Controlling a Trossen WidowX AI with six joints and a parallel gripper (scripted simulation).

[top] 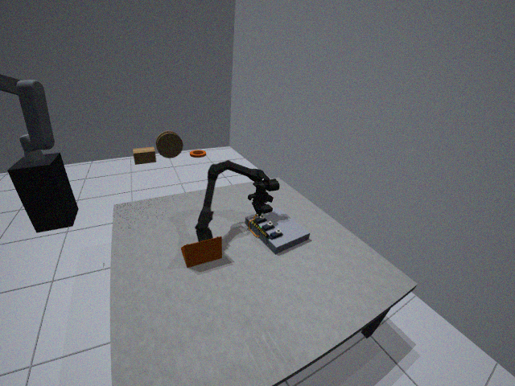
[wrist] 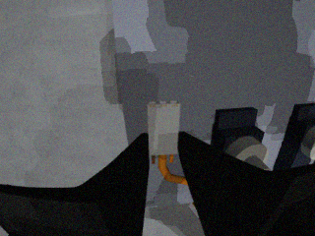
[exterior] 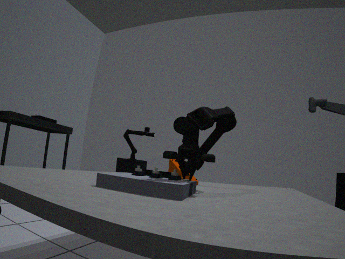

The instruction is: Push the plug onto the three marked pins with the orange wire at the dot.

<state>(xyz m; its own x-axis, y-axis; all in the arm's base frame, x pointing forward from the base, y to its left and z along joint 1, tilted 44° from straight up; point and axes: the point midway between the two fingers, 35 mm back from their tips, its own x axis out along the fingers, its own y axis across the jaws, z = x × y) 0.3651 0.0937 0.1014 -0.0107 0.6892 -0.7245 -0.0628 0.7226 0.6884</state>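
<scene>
Now: gripper tip 60 mm past the green band, 130 mm to the left of it and 20 mm below it. Round my gripper tip: holder (100 mm ahead, 120 mm to the right, 30 mm below).
</scene>
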